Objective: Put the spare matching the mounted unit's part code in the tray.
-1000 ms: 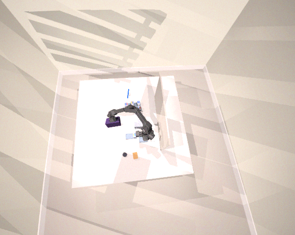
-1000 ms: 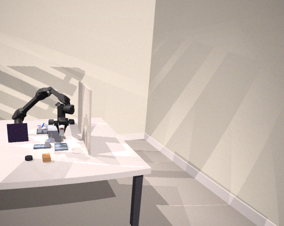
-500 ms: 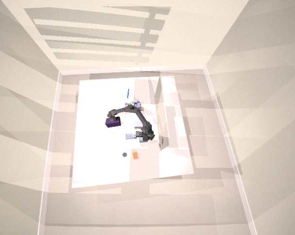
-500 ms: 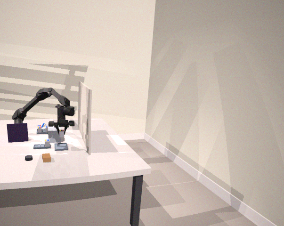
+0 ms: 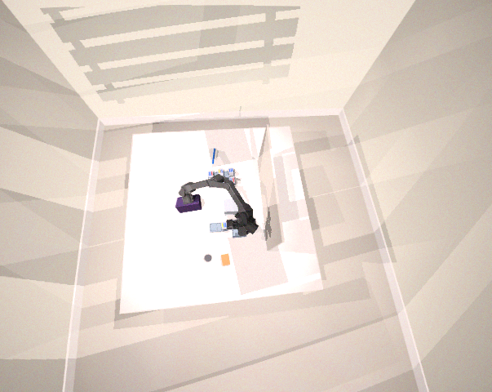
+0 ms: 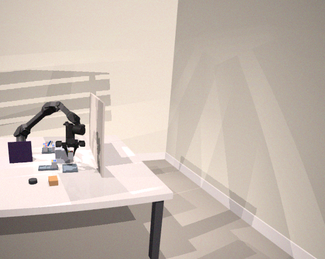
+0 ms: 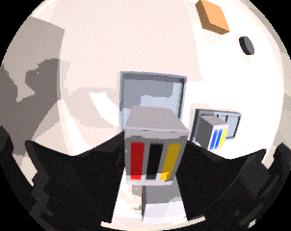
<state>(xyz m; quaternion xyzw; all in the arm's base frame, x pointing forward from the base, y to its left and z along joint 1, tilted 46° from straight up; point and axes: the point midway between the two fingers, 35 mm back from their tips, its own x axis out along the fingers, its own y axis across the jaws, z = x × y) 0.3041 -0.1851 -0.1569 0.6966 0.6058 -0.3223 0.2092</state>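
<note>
My gripper tip is now 80 mm above the tray, 10 mm to the right of it and 10 mm past it. Also, from my gripper tip: black puck 250 mm behind, 140 mm to the right, 70 mm below; then tall thin panel 210 mm ahead, 150 mm to the left, 140 mm above; then grey box 200 mm to the left, 30 mm below, 20 mm behind.
</note>
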